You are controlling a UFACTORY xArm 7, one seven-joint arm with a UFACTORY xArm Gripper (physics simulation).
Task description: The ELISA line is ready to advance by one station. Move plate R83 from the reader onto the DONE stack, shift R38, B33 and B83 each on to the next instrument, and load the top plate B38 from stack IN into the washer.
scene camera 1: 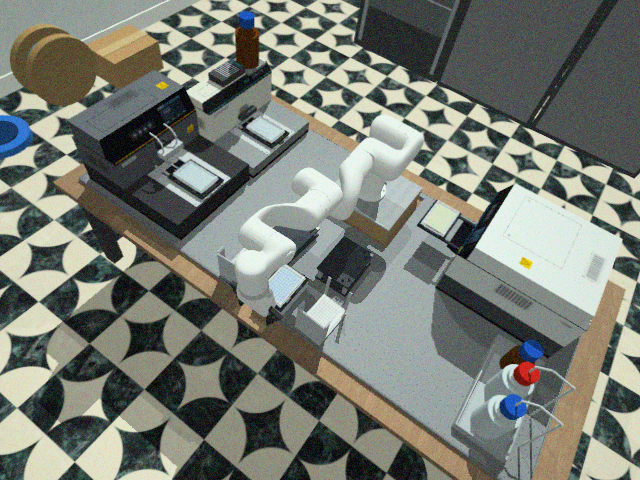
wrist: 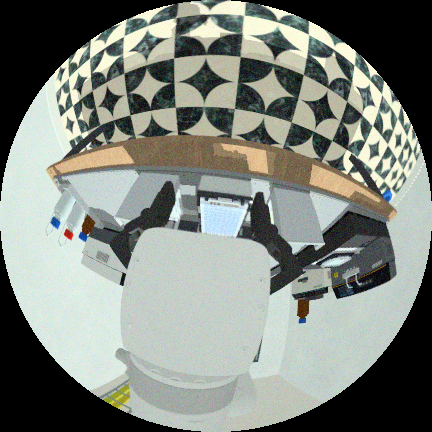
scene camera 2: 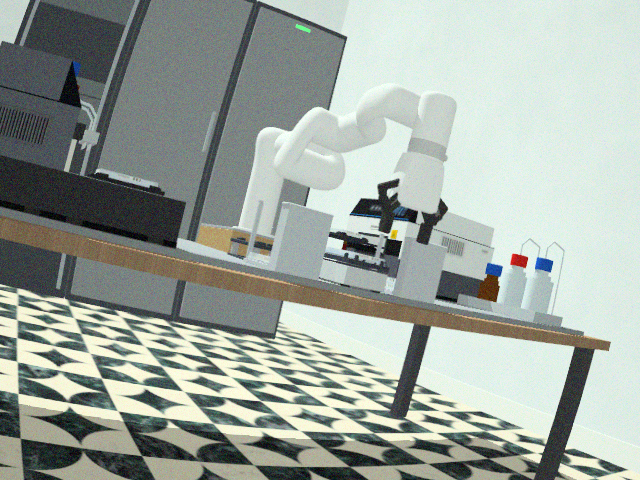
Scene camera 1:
brown bottle
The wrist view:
my gripper
rack with cream plate
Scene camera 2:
my gripper
rack with cream plate
